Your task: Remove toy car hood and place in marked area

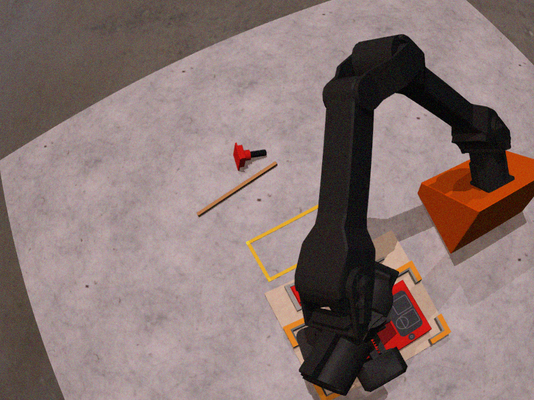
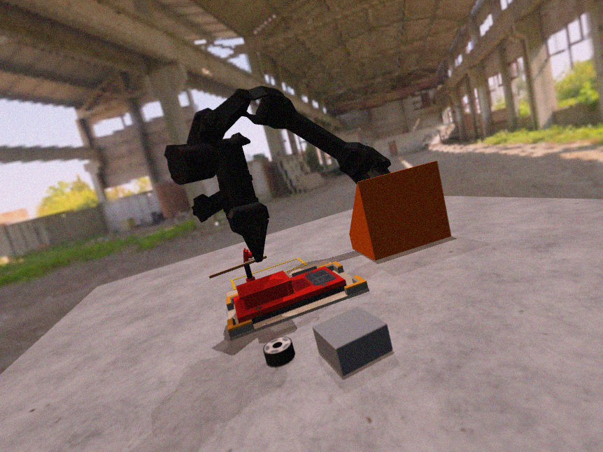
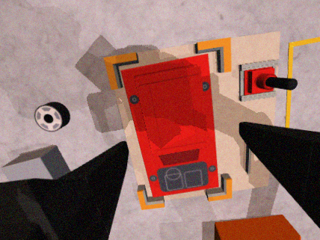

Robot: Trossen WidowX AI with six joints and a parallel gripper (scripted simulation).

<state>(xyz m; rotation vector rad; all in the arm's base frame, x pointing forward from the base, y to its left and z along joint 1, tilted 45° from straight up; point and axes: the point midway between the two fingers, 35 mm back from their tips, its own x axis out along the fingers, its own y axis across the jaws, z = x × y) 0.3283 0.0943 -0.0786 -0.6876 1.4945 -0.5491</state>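
Now: gripper tip 60 mm above the red hood. From my gripper tip the other things lie so: thin wooden stick 60 mm ahead, 350 mm to the right, 100 mm below; then black wheel 170 mm to the left, 90 mm below.
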